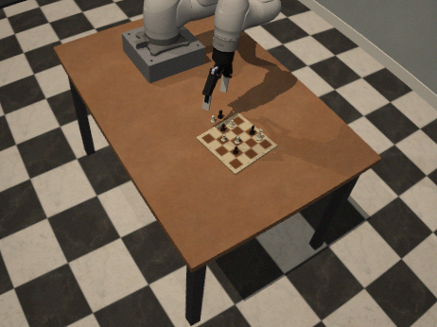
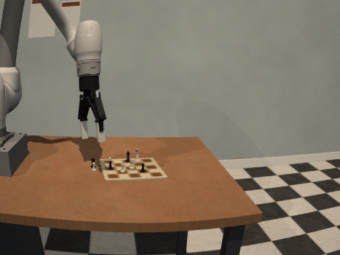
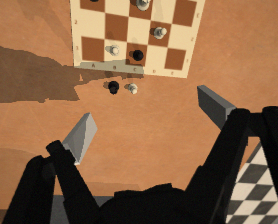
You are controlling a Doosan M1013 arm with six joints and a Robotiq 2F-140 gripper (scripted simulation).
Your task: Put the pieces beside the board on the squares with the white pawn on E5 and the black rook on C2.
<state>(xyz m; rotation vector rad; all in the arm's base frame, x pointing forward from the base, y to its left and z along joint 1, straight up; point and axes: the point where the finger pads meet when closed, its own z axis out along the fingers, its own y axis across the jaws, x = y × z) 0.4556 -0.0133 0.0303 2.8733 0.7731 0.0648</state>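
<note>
Right now my hand is 10 mm past the black chess piece, 40 mm to the right of it and 110 mm above it. Round my hand: tall white piece: 170 mm ahead, 100 mm to the left, 90 mm below.
</note>
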